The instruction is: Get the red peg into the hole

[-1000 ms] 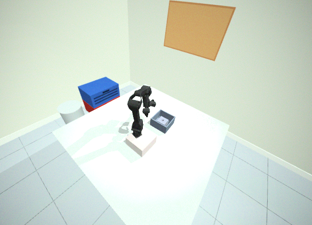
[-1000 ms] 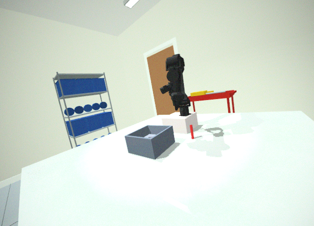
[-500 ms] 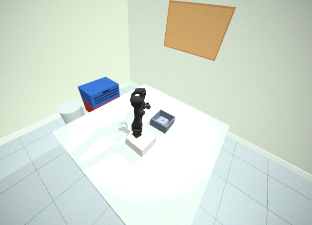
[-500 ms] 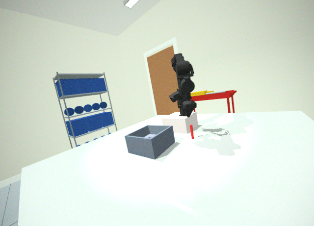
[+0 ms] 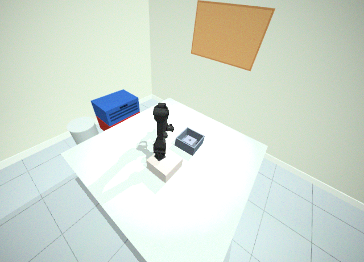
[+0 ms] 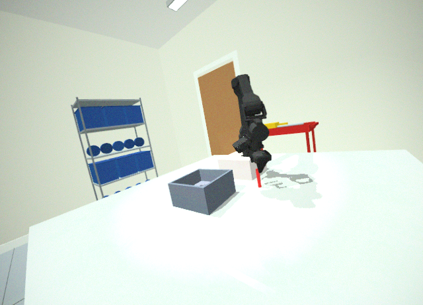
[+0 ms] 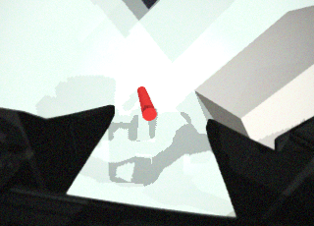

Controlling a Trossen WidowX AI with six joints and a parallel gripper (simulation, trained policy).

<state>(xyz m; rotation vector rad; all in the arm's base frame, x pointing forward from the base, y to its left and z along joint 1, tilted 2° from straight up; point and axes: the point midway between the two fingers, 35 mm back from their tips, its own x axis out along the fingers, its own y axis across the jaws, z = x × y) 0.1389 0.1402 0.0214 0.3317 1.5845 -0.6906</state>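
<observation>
The red peg is 10 mm ahead of my gripper tip, 10 mm to the left of it and 40 mm below it. The rest, counted from my gripper tip: pale plate: 200 mm ahead, 130 mm to the right, 40 mm below; grey box: 200 mm ahead, 130 mm to the right, 60 mm below.
</observation>
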